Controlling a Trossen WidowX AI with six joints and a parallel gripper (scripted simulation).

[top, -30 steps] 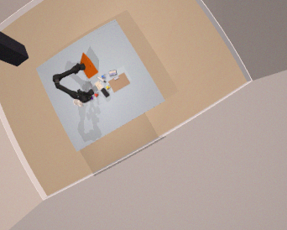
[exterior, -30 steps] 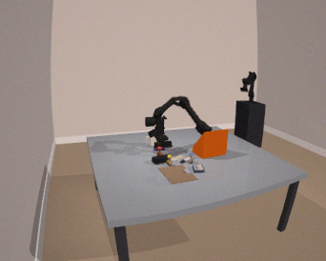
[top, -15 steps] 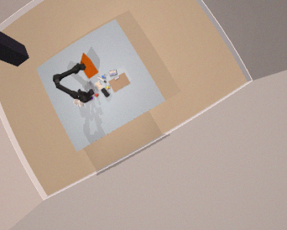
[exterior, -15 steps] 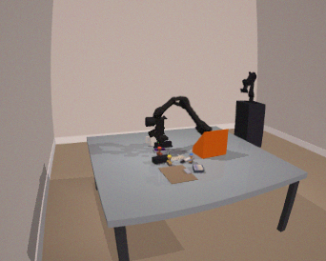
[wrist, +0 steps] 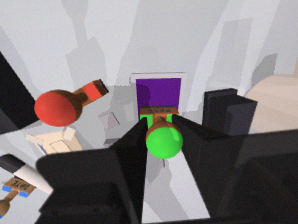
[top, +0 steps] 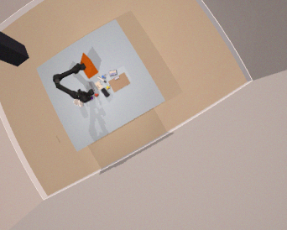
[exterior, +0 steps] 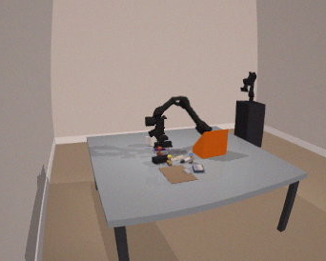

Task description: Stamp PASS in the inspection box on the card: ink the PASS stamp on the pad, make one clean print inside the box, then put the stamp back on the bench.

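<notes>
The purple ink pad lies 30 mm below my gripper tip. The rest, counted from my gripper tip: red-knobbed stamp 30 mm ahead, 80 mm to the left, 20 mm below; t-shaped pin 80 mm behind, 30 mm below; green-knobbed stamp right at my gripper tip.
</notes>
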